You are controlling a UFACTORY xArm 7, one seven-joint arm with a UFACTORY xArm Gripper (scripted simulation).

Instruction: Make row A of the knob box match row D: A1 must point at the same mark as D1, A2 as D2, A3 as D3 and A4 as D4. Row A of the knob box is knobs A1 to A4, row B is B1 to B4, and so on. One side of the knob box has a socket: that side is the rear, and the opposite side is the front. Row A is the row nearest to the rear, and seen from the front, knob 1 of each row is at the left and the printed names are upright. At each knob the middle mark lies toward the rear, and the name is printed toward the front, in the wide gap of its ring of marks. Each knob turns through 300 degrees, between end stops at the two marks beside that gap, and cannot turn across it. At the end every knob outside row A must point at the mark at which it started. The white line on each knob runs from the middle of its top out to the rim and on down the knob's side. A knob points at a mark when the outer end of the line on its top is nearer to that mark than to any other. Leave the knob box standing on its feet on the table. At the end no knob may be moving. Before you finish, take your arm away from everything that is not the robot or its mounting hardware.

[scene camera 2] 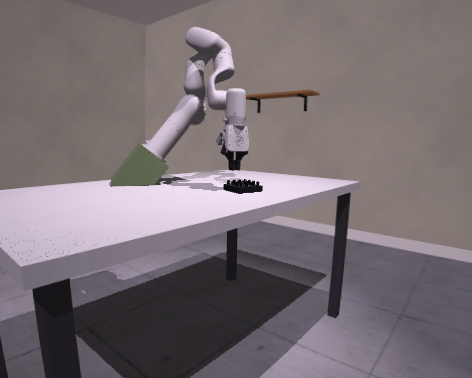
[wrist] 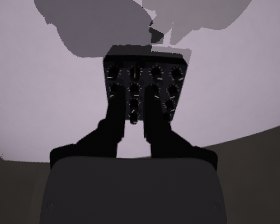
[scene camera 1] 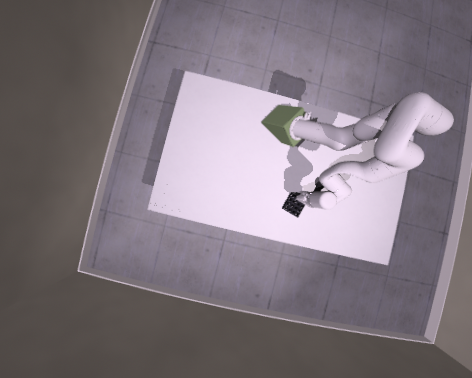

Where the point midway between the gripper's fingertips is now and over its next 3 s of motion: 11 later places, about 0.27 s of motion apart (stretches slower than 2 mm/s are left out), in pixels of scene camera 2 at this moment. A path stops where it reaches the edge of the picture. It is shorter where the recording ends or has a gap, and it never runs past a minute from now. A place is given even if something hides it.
My gripper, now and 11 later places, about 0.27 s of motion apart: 234, 170; 234, 172; 234, 175; 234, 177; 234, 178; 234, 178; 234, 179; 234, 180; 234, 181; 234, 182; 233, 182; 234, 181
